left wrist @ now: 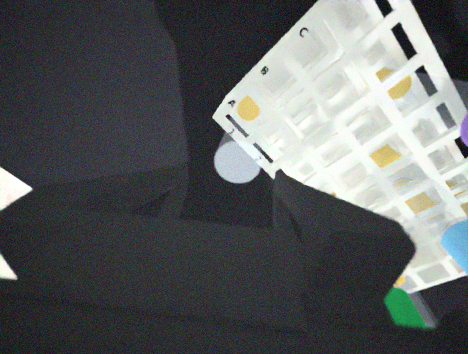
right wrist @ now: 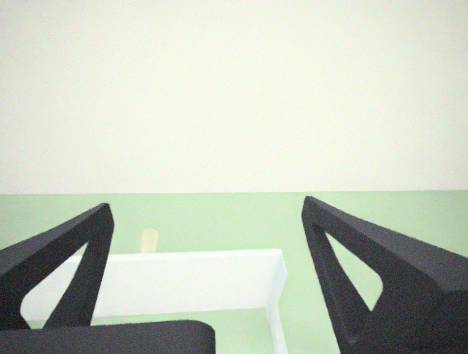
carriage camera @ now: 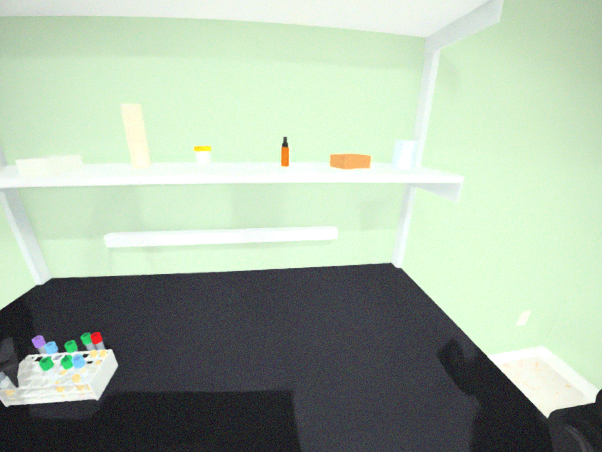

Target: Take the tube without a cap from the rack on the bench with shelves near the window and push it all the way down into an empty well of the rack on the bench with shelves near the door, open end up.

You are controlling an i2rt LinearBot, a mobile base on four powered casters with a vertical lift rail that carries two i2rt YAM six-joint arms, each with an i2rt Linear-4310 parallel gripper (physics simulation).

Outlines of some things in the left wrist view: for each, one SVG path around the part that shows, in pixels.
The left gripper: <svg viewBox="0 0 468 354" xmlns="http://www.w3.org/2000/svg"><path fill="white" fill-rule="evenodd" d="M0 210L0 256L16 276L15 279L0 277L0 354L468 354L468 311L459 308L453 309L433 329L395 324L384 299L412 261L417 251L415 242L398 221L303 184L282 171L275 172L273 184L273 229L179 220L189 186L187 163L142 172L34 187ZM290 213L301 228L301 243L295 236ZM170 190L157 217L131 215L135 209Z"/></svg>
An uncapped tube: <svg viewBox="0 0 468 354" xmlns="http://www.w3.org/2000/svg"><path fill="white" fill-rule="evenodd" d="M248 94L235 106L214 157L214 165L218 174L223 179L232 183L249 182L258 175L261 169L262 110Z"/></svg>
A white tube rack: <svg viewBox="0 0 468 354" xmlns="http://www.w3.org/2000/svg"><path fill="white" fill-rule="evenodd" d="M468 191L456 197L466 203L468 202ZM318 0L226 95L212 118L226 130L229 120L225 116L232 116L235 106L248 94L262 110L262 149L274 162L262 155L261 167L273 179L281 168L303 184L328 194L334 191L338 198L398 221L417 247L403 273L411 277L418 290L465 276L421 224L425 221L422 216L411 212L406 199L386 178L415 163L454 195L468 190L468 157L464 159L454 141L460 135L396 106L387 93L422 65L430 75L450 78L411 1L388 0L393 11L384 18L374 0ZM444 181L452 180L458 184L448 188ZM404 155L380 170L369 156L388 143ZM397 68L381 81L375 74L384 66ZM399 22L417 52L409 60L391 31Z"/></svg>
